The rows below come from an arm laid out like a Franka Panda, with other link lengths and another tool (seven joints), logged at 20 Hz.
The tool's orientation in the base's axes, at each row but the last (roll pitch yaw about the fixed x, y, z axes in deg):
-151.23 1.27 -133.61
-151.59 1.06 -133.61
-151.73 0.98 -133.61
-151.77 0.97 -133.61
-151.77 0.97 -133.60
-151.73 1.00 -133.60
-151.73 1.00 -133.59
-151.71 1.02 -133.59
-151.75 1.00 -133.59
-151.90 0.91 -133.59
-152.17 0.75 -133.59
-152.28 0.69 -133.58
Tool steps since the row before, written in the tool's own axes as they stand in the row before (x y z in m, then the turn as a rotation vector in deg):
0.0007 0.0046 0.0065 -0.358 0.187 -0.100
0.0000 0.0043 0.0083 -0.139 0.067 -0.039
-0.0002 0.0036 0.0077 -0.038 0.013 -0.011
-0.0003 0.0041 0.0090 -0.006 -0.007 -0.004
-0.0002 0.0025 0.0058 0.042 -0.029 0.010
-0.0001 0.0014 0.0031 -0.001 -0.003 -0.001
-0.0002 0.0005 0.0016 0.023 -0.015 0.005
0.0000 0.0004 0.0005 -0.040 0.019 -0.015
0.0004 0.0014 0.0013 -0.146 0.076 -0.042
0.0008 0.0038 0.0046 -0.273 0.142 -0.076
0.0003 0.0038 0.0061 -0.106 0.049 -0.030
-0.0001 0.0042 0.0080 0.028 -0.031 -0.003
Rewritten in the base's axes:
-0.0010 0.0002 -0.0079 0.093 0.405 0.006
0.0002 0.0000 -0.0093 0.040 0.154 0.005
0.0006 -0.0001 -0.0085 0.014 0.039 0.004
0.0008 -0.0001 -0.0099 0.007 0.001 0.007
0.0006 -0.0002 -0.0063 -0.007 -0.051 0.004
0.0003 0.0000 -0.0034 0.002 -0.001 0.002
0.0004 -0.0001 -0.0016 -0.005 -0.027 0.002
-0.0001 0.0001 -0.0006 0.010 0.045 0.005
-0.0007 0.0002 -0.0018 0.038 0.166 0.004
-0.0013 0.0003 -0.0059 0.072 0.309 0.004
-0.0005 0.0002 -0.0072 0.032 0.116 0.005
0.0001 0.0001 -0.0090 -0.001 -0.038 0.017

